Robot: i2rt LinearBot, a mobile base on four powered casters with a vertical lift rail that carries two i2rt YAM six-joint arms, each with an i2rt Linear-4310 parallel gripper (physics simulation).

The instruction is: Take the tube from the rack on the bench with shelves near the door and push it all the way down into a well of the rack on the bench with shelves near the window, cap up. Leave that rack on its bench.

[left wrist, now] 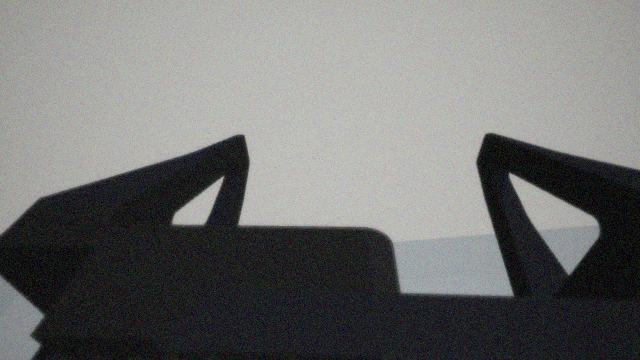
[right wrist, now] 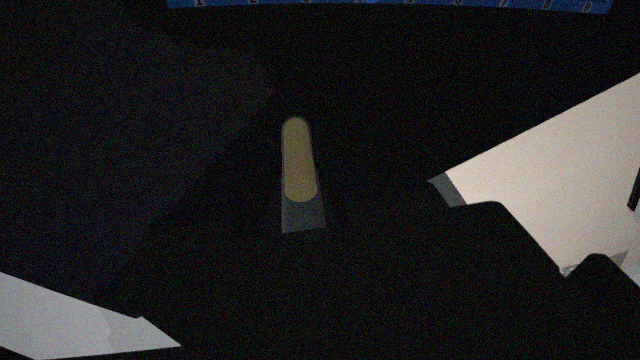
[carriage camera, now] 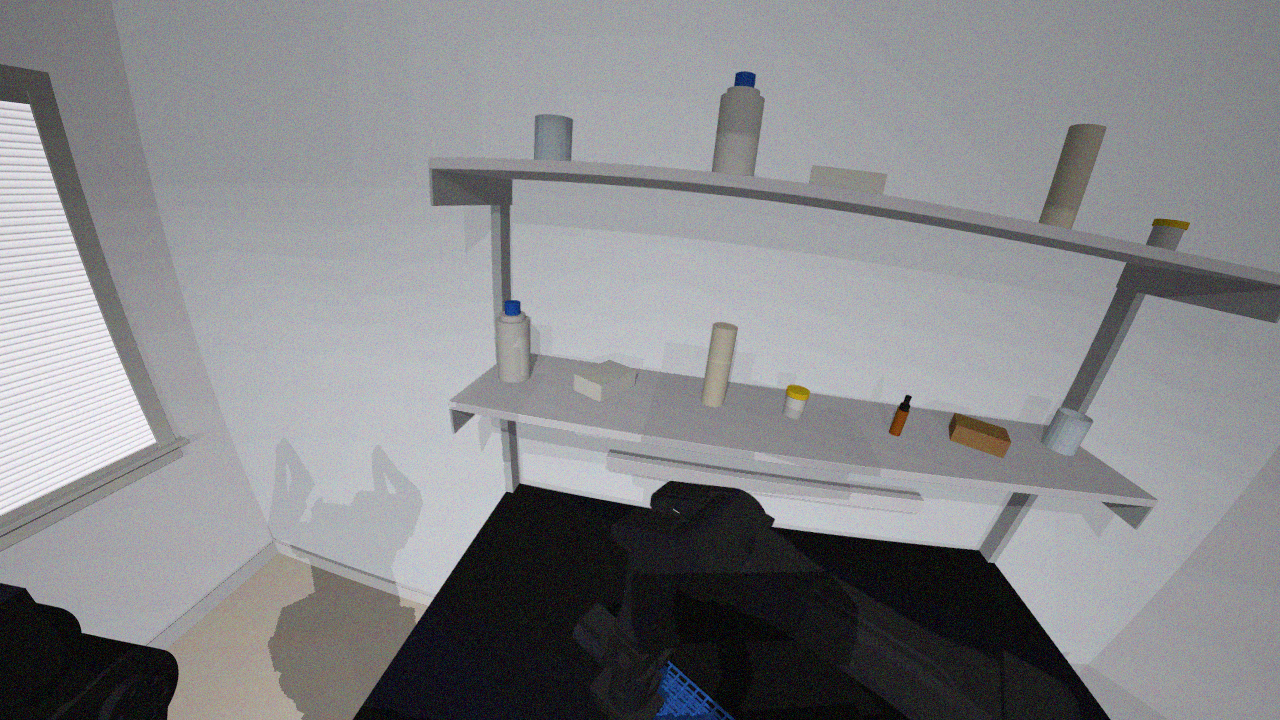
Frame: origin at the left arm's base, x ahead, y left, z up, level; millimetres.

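Seen in the pictures: left gripper, fingertip midpoint: [left wrist: 361,147]; right gripper, fingertip midpoint: [right wrist: 298,154].
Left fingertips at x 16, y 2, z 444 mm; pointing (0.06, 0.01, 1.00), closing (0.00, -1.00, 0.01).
Note:
A point is followed by its place in that frame.
A clear tube [right wrist: 300,160] @(x 239, y -381, z -352 mm) with yellow-tan content points lengthwise away from my right gripper [right wrist: 298,154] @(x 235, y -375, z -367 mm) in the right wrist view. My right gripper is shut on it; the dark fingers hide its cap end. A blue rack [carriage camera: 687,696] @(x 305, y -509, z -438 mm) [right wrist: 570,6] @(x 189, y -508, z -389 mm) stands on the black bench [carriage camera: 501,555] @(x 632, y -66, z -447 mm). Its numbered edge crosses the top of the right wrist view, beyond the tube's rounded end and apart from it. In the carriage view the right arm and gripper partly hide the rack. My left gripper [left wrist: 361,147] @(x 16, y 2, z 444 mm) is open and empty, with a pale wall behind it.
A lower shelf [carriage camera: 662,429] @(x 570, y -428, z 10 mm) behind the bench holds bottles, jars and boxes; an upper shelf [carriage camera: 626,174] @(x 558, y -325, z 453 mm) holds more. The window [carriage camera: 62,313] @(x 892, y 1471, z 40 mm) is at the left. The left arm [carriage camera: 89,662] @(x 26, y -14, z 144 mm) shows at the lower left, by the floor [carriage camera: 223,617] @(x 843, y 1383, z -1360 mm) beside the bench.

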